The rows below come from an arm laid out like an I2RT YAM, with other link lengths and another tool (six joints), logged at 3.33 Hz.
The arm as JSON. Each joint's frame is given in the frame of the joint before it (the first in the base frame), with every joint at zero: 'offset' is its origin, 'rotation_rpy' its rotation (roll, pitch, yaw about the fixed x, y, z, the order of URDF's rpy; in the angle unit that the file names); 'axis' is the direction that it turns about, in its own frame. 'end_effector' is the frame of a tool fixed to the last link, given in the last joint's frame.
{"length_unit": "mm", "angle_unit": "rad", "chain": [
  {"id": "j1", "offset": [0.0, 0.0, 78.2], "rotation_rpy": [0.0, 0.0, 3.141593], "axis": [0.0, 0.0, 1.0]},
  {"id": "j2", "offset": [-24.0, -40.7, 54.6], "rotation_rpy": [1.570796, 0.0, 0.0], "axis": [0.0, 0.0, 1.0]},
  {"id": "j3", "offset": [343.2, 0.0, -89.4], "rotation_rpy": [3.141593, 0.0, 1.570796], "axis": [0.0, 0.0, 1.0]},
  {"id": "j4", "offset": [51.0, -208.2, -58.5], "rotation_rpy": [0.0, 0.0, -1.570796], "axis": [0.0, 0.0, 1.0]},
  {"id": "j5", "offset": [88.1, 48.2, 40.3], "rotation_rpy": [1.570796, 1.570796, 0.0], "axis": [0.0, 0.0, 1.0]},
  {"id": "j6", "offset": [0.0, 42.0, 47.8], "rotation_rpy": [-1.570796, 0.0, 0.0], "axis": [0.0, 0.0, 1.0]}
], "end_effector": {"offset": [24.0, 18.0, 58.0], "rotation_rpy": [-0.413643, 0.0, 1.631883]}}
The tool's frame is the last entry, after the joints.
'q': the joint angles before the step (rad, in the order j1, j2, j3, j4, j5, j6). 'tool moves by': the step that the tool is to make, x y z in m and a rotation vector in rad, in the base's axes. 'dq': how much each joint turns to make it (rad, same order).
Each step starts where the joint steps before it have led.
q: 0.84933 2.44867 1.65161 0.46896 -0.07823 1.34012
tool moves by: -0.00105 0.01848 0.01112 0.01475 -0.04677 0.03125
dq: 0.01738 0.02547 0.08038 -0.01550 -0.00541 -0.02883
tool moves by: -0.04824 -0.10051 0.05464 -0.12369 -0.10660 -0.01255
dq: -0.05764 -0.35635 -0.47277 0.08213 0.00591 -0.16856
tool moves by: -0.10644 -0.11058 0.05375 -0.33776 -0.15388 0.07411
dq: -0.00949 -0.50733 -0.33329 -0.32929 0.05827 -0.35046
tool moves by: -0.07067 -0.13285 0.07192 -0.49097 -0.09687 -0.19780
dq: -0.05096 -0.40531 0.24176 -0.88241 0.35828 -0.26449
